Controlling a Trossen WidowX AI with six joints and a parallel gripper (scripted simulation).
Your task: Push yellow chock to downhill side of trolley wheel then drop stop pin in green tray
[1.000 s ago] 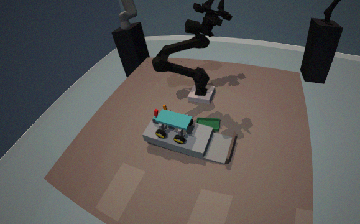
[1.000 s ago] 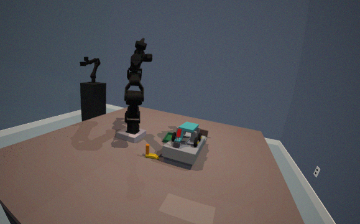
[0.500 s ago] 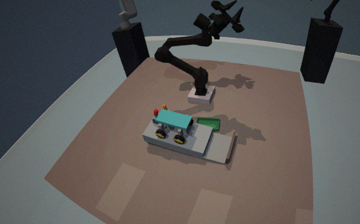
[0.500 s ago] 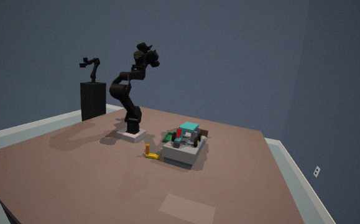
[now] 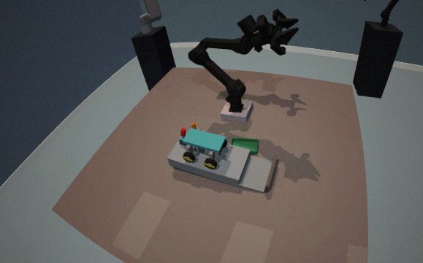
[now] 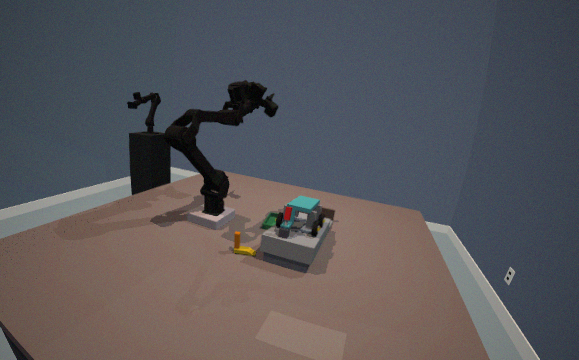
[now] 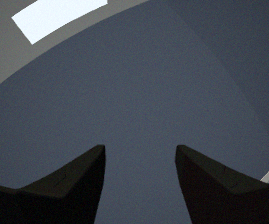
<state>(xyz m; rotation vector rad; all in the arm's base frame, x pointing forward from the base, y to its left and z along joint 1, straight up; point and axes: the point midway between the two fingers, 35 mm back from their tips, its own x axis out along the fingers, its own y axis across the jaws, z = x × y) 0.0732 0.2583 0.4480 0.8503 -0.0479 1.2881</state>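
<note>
My gripper tip is now 110 mm short of the yellow chock, 440 mm to the left of it and 480 mm above it. The rest, counted from my gripper tip: green tray: 140 mm ahead, 200 mm to the right, 510 mm below; then teal trolley: 250 mm ahead, 320 mm to the right, 390 mm below; then brown end lip: 270 mm ahead, 70 mm to the right, 470 mm below.
</note>
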